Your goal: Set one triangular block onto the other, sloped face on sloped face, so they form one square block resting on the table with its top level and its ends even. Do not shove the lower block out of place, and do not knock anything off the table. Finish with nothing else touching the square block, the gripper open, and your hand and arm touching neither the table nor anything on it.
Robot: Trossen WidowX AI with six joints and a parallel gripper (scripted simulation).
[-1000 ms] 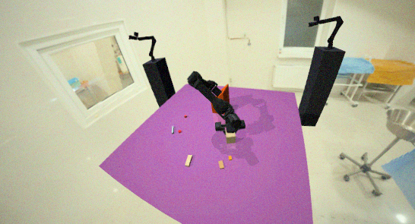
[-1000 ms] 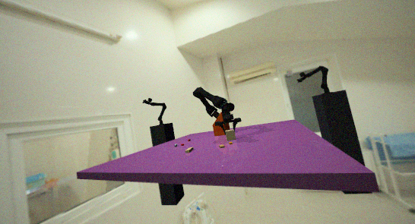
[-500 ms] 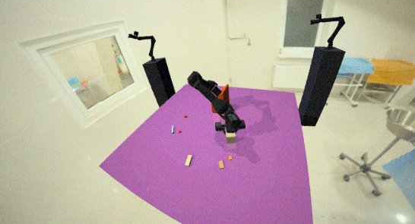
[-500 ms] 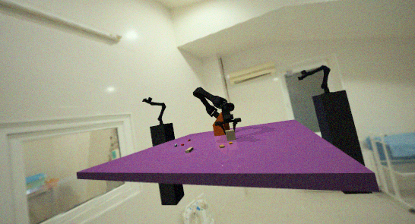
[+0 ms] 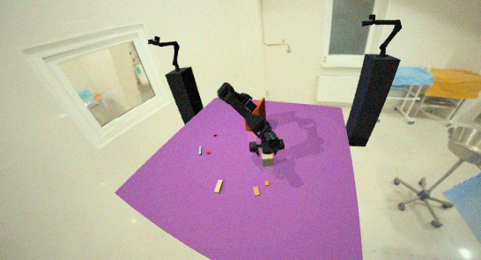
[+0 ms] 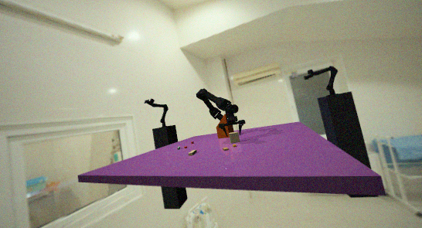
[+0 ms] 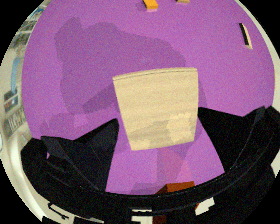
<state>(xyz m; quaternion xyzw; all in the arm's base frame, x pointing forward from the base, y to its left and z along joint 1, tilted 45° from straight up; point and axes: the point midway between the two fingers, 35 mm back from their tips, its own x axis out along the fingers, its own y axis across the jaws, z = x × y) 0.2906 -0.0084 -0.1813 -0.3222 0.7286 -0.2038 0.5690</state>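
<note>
My gripper tip is now 1 cm below the triangular block. From my gripper tip the other things lie so: red bead 19 cm behind, 42 cm to the right, 3 cm below; red bit 1 cm behind, 39 cm to the right, 4 cm below; orange piece 16 cm ahead, 2 cm to the left, 4 cm below.
</note>
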